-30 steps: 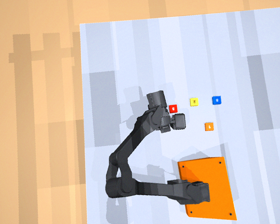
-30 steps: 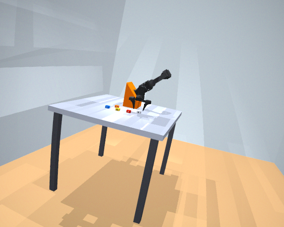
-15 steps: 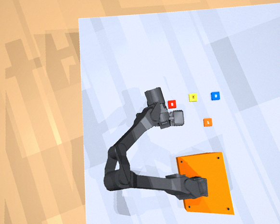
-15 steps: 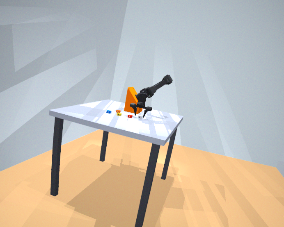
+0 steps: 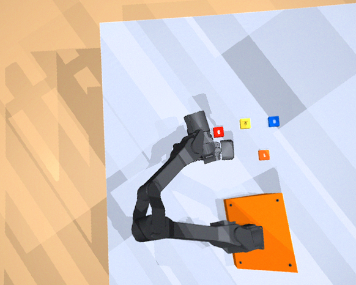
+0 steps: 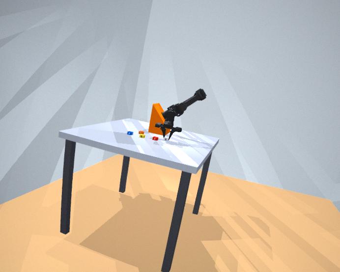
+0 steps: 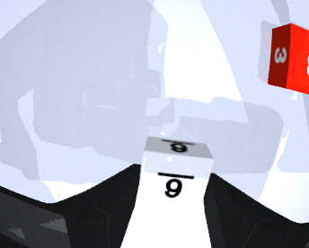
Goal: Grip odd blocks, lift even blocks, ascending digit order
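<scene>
My gripper tip is right at the white block. Round my gripper tip: yellow block 90 mm ahead, 150 mm to the right; then red block 70 mm ahead, 60 mm to the right; then orange block 20 mm behind, 200 mm to the right.
</scene>
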